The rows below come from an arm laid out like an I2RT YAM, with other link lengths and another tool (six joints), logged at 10 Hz.
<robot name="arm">
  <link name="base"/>
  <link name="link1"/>
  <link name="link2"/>
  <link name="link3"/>
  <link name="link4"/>
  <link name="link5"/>
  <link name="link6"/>
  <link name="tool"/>
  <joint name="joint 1" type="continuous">
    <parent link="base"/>
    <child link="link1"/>
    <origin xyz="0 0 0.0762"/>
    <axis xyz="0 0 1"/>
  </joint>
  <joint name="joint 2" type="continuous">
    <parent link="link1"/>
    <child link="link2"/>
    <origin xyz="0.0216 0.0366 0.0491"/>
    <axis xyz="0 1 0"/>
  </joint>
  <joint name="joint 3" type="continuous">
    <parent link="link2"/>
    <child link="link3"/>
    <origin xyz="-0.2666 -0.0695 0"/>
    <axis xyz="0 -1 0"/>
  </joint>
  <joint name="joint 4" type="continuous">
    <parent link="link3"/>
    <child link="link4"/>
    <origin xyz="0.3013 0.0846 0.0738"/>
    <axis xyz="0 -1 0"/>
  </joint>
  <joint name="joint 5" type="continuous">
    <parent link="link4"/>
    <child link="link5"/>
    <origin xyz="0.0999 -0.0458 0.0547"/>
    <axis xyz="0 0 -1"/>
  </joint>
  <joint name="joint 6" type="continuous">
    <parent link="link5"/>
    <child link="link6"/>
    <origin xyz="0.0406 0 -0.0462"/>
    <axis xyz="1 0 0"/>
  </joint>
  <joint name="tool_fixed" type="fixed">
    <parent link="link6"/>
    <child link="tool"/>
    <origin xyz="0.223 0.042 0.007" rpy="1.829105 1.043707 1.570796"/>
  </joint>
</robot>
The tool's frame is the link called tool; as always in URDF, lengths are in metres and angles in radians. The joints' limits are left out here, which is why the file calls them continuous.
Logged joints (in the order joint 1, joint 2, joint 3, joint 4, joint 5, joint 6), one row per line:
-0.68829 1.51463 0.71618 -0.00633 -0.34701 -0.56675
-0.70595 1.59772 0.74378 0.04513 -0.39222 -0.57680
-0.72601 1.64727 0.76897 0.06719 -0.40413 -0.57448
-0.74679 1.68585 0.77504 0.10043 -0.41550 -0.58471
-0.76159 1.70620 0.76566 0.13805 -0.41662 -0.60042
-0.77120 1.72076 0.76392 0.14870 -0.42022 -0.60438
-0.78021 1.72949 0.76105 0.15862 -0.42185 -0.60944
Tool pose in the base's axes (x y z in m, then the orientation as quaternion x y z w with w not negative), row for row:
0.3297 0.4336 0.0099 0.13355 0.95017 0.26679 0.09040
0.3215 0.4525 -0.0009 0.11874 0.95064 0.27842 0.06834
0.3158 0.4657 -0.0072 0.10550 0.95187 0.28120 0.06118
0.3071 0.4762 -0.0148 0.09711 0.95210 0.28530 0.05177
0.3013 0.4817 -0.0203 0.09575 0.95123 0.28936 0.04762
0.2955 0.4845 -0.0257 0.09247 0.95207 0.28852 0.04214
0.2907 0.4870 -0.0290 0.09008 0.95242 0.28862 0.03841
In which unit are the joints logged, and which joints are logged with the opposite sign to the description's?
The joints are logged in radians. Opposite sign: joint 1, joint 6.
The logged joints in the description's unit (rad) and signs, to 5 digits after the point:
0.68829 1.51463 0.71618 -0.00633 -0.34701 0.56675
0.70595 1.59772 0.74378 0.04513 -0.39222 0.57680
0.72601 1.64727 0.76897 0.06719 -0.40413 0.57448
0.74679 1.68585 0.77504 0.10043 -0.41550 0.58471
0.76159 1.70620 0.76566 0.13805 -0.41662 0.60042
0.77120 1.72076 0.76392 0.14870 -0.42022 0.60438
0.78021 1.72949 0.76105 0.15862 -0.42185 0.60944

